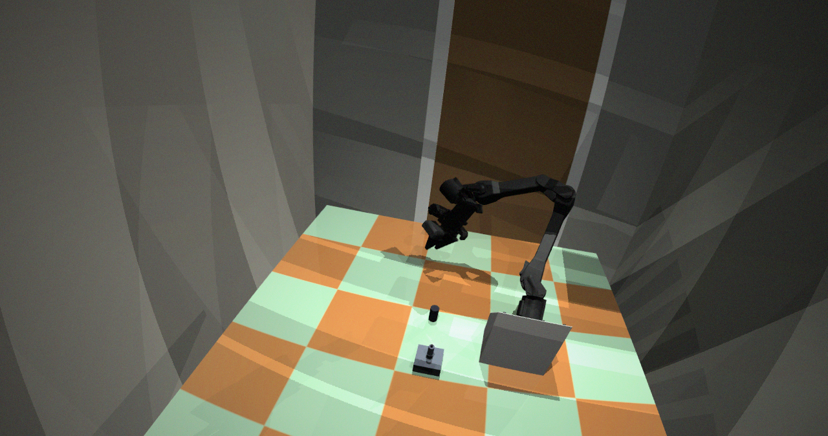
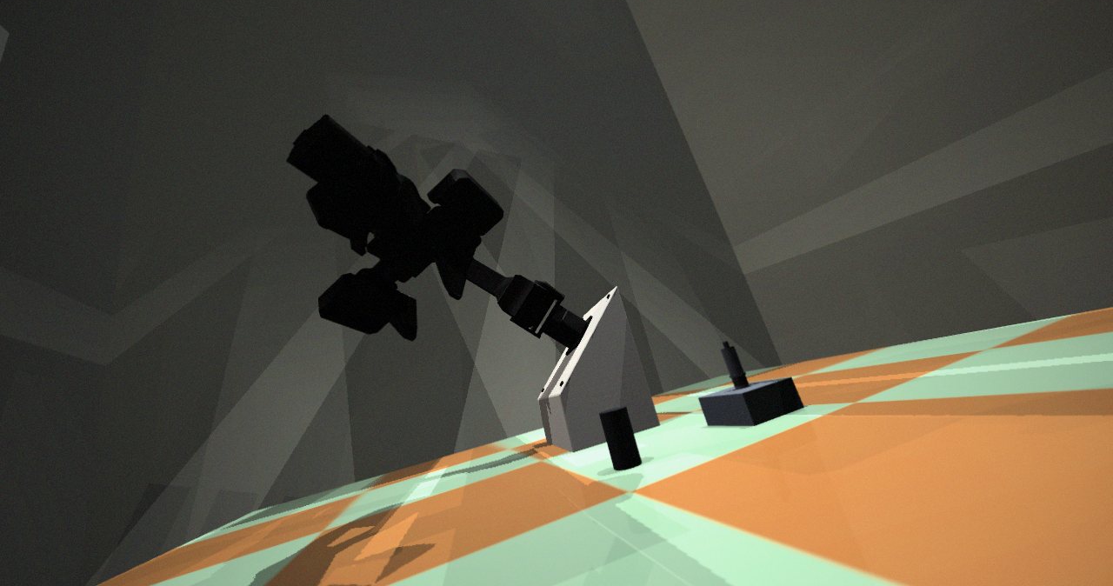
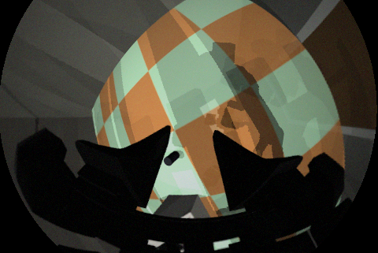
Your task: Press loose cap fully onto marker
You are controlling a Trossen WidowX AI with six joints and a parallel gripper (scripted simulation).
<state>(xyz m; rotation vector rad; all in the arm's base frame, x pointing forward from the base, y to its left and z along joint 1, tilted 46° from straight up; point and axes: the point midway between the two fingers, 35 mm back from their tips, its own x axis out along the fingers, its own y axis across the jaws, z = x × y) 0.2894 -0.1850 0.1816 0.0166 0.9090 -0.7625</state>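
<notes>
Now: the black marker cap 50 mm behind my gripper tip, 160 mm to the left of it and 130 mm below it. Also, from my gripper tip: holder block (60 mm behind, 330 mm to the left, 140 mm below).
</notes>
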